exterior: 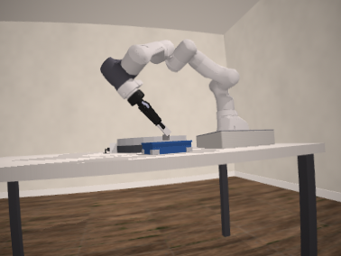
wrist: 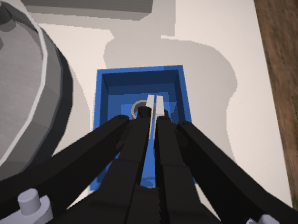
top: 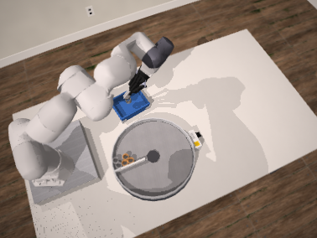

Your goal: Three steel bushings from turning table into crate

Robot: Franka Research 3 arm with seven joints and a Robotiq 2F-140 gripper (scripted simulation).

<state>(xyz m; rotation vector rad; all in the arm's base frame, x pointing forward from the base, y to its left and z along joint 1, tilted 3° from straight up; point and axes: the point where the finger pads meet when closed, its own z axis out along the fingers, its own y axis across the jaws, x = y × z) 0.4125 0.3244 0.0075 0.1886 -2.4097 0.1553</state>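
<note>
Now: hand 8 cm above the crate, 2 cm to the left of it and 1 cm past it. The rest, counted from my hand: round grey turning table 37 cm to the right, 6 cm below, 6 cm ahead.
</note>
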